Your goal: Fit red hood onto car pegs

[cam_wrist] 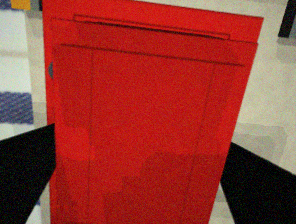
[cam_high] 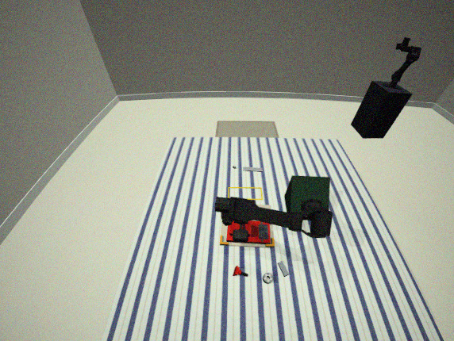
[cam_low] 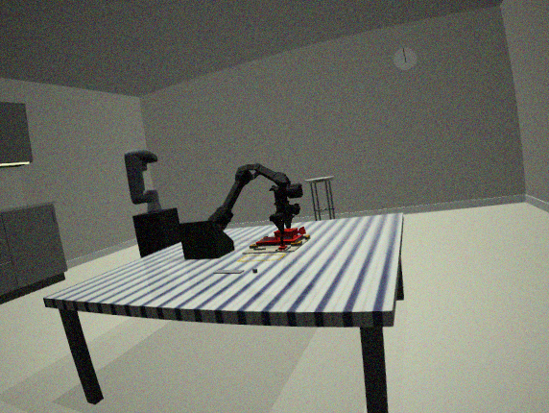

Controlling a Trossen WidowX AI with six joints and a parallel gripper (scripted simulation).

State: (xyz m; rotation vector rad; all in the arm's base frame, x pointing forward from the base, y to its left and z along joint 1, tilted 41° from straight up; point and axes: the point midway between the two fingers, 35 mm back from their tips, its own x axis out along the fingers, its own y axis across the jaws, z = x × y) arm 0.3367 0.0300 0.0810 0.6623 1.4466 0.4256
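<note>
Now: gripper tip 3 cm above the grey engine block. From my gripper tip the other things lie so: grey bar: 12 cm behind, 41 cm to the right, 5 cm below; red hood: right at my gripper tip.
</note>
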